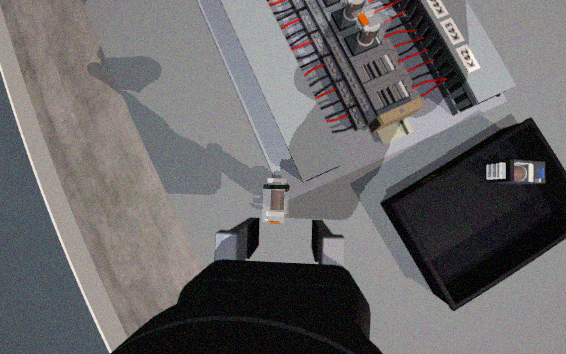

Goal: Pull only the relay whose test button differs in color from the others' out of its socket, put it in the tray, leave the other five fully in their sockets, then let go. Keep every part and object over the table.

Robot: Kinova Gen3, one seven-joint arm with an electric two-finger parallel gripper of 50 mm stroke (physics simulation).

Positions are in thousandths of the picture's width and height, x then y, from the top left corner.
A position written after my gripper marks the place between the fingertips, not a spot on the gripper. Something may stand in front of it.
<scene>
I see my gripper (504,657) and a relay (920,487).
</scene>
